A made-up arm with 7 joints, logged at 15 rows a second.
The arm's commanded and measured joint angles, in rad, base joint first. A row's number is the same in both.
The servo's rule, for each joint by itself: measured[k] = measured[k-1] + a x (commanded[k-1-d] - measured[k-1]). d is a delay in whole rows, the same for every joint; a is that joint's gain. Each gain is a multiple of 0.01, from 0.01 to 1. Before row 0 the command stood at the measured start. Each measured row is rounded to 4 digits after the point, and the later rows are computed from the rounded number. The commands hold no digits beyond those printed.
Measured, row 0:
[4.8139 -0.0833 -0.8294 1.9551 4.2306 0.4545 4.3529]
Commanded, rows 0 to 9:
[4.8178 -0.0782 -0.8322 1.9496 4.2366 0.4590 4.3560]
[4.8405 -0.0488 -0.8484 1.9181 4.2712 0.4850 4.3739]
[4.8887 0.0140 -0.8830 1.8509 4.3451 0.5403 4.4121]
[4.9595 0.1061 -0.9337 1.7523 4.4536 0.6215 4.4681]
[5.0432 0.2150 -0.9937 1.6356 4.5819 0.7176 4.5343]
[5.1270 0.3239 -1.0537 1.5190 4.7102 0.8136 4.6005]
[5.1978 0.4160 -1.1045 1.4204 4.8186 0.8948 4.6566]
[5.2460 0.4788 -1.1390 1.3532 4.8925 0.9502 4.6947]
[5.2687 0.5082 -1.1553 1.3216 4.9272 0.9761 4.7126]
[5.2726 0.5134 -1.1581 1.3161 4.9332 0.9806 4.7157]
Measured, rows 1 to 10:
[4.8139 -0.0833 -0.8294 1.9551 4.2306 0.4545 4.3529]
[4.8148 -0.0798 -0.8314 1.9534 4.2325 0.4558 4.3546]
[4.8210 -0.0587 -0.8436 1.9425 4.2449 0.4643 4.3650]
[4.8372 -0.0093 -0.8720 1.9141 4.2770 0.4863 4.3904]
[4.8666 0.0692 -0.9164 1.8639 4.3335 0.5255 4.4324]
[4.9090 0.1683 -0.9721 1.7931 4.4130 0.5812 4.4874]
[4.9613 0.2741 -1.0309 1.7081 4.5081 0.6486 4.5485]
[5.0181 0.3706 -1.0839 1.6189 4.6075 0.7200 4.6069]
[5.0728 0.4442 -1.1236 1.5365 4.6987 0.7868 4.6543]
[5.1198 0.4877 -1.1464 1.4699 4.7718 0.8417 4.6858]
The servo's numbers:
d 1
a 0.24 0.68 0.72 0.31 0.32 0.29 0.54

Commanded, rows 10 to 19:
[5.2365 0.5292 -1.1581 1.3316 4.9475 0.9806 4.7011]
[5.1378 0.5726 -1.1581 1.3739 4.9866 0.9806 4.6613]
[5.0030 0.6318 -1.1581 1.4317 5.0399 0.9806 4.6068]
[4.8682 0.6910 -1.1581 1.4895 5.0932 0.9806 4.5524]
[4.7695 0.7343 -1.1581 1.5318 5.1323 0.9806 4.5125]
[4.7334 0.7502 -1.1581 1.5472 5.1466 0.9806 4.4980]
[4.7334 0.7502 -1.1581 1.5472 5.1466 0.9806 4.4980]
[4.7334 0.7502 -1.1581 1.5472 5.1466 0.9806 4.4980]
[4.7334 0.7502 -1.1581 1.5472 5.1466 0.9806 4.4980]
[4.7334 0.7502 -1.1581 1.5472 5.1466 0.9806 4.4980]
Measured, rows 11 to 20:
[5.1565 0.5052 -1.1548 1.4222 4.8234 0.8820 4.7019]
[5.1757 0.5215 -1.1572 1.3941 4.8631 0.9106 4.7015]
[5.1666 0.5562 -1.1578 1.3878 4.9026 0.9309 4.6798]
[5.1273 0.6076 -1.1580 1.4014 4.9465 0.9453 4.6404]
[5.0651 0.6643 -1.1581 1.4287 4.9934 0.9555 4.5929]
[4.9942 0.7119 -1.1581 1.4607 5.0378 0.9628 4.5495]
[4.9316 0.7379 -1.1581 1.4875 5.0726 0.9680 4.5217]
[4.8840 0.7463 -1.1581 1.5060 5.0963 0.9717 4.5089]
[4.8479 0.7490 -1.1581 1.5188 5.1124 0.9743 4.5030]
[4.8204 0.7498 -1.1581 1.5276 5.1233 0.9761 4.5003]

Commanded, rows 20 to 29:
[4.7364 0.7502 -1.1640 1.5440 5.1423 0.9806 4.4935]
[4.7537 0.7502 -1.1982 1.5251 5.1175 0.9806 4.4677]
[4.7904 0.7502 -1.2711 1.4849 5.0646 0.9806 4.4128]
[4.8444 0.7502 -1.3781 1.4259 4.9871 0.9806 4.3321]
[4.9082 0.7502 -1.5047 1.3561 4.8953 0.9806 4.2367]
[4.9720 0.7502 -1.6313 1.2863 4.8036 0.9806 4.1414]
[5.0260 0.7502 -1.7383 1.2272 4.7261 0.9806 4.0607]
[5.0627 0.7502 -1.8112 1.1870 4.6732 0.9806 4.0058]
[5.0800 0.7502 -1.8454 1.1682 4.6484 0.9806 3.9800]
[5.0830 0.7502 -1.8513 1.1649 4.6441 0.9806 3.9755]
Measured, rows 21 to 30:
[4.7995 0.7501 -1.1581 1.5337 5.1308 0.9774 4.4991]
[4.7844 0.7502 -1.1623 1.5369 5.1345 0.9783 4.4961]
[4.7770 0.7502 -1.1881 1.5332 5.1291 0.9790 4.4808]
[4.7802 0.7502 -1.2479 1.5182 5.1085 0.9795 4.4441]
[4.7956 0.7502 -1.3416 1.4896 5.0697 0.9798 4.3836]
[4.8226 0.7502 -1.4590 1.4482 5.0139 0.9800 4.3043]
[4.8585 0.7502 -1.5831 1.3980 4.9466 0.9802 4.2163]
[4.8987 0.7502 -1.6948 1.3451 4.8760 0.9803 4.1323]
[4.9381 0.7502 -1.7786 1.2961 4.8111 0.9804 4.0640]
[4.9722 0.7502 -1.8267 1.2565 4.7590 0.9805 4.0186]

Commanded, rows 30 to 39:
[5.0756 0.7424 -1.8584 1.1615 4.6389 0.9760 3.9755]
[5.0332 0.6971 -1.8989 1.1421 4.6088 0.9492 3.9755]
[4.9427 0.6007 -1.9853 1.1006 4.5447 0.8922 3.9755]
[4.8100 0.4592 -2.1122 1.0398 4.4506 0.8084 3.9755]
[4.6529 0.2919 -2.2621 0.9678 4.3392 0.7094 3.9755]
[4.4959 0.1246 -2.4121 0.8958 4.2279 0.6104 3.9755]
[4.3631 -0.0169 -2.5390 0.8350 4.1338 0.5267 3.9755]
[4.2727 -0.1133 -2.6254 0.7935 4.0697 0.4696 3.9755]
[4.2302 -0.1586 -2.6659 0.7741 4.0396 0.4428 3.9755]
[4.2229 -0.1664 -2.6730 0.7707 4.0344 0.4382 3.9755]
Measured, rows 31 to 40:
[4.9988 0.7502 -1.8444 1.2281 4.7222 0.9805 3.9953]
[5.0172 0.7449 -1.8545 1.2075 4.6955 0.9792 3.9846]
[5.0210 0.7124 -1.8865 1.1872 4.6678 0.9705 3.9797]
[5.0022 0.6364 -1.9576 1.1604 4.6284 0.9478 3.9774]
[4.9561 0.5159 -2.0689 1.1230 4.5715 0.9074 3.9764]
[4.8833 0.3636 -2.2080 1.0749 4.4972 0.8500 3.9759]
[4.7903 0.2011 -2.3550 1.0194 4.4110 0.7805 3.9757]
[4.6878 0.0529 -2.4875 0.9622 4.3223 0.7069 3.9756]
[4.5882 -0.0601 -2.5868 0.9099 4.2415 0.6381 3.9755]
[4.5023 -0.1271 -2.6438 0.8678 4.1769 0.5815 3.9755]

